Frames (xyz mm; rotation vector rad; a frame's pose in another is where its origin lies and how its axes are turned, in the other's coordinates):
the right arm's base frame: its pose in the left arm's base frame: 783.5 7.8 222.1 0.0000 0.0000 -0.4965
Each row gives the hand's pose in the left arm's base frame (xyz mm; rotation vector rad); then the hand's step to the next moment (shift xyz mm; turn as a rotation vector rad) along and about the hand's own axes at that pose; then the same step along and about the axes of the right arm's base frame.
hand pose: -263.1 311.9 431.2 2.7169 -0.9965 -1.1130
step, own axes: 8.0 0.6 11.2 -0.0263 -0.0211 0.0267
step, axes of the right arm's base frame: -1.5 -4.1 -13.1 -0.0350 0.0233 -0.0092
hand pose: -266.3 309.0 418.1 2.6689 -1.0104 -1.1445
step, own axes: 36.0 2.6 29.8 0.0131 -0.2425 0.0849
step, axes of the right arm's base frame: 5.9 -17.2 -43.1 -0.0219 0.2129 -0.1427
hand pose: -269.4 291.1 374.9 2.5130 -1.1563 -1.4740
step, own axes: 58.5 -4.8 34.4 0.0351 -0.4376 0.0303
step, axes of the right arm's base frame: 3.6 -20.3 -64.8 0.0683 0.3872 -0.1976
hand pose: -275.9 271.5 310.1 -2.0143 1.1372 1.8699
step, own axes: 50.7 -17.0 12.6 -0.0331 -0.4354 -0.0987
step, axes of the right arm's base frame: -2.0 -2.8 -54.8 0.1839 0.3934 -0.1088
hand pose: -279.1 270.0 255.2 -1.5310 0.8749 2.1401
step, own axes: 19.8 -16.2 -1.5 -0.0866 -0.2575 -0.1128
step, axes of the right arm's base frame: -1.0 10.7 -23.3 0.1785 0.2334 -0.0134
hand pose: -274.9 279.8 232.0 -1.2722 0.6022 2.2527
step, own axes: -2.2 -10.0 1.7 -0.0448 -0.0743 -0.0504
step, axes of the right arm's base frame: 1.1 10.2 1.3 0.0765 0.0647 0.0050
